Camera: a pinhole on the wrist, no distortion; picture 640 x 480 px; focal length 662.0 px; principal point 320.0 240.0 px. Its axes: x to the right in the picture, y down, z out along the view. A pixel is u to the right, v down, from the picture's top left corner.
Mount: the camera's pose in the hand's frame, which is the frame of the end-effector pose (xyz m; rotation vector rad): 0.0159 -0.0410 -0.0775 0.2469 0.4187 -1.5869
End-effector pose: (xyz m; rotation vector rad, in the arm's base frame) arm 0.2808 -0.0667 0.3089 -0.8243 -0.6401 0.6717
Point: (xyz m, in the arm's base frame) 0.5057 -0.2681 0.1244
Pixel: behind the camera
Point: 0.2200 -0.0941 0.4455
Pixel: 286.4 29.5
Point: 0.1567 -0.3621 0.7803
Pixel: outside the picture
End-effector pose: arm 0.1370 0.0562 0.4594 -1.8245 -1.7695 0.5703
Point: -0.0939 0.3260 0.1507
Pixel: outside the picture
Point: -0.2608 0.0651 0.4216
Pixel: 441.0 135.6
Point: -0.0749 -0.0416 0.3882
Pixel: outside the picture
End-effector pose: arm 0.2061 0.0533 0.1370 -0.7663 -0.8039 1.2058
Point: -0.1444 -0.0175 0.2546
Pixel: outside the picture
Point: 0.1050 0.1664 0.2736
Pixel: 32.1 430.2
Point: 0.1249 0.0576 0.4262
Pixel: 378.8 199.7
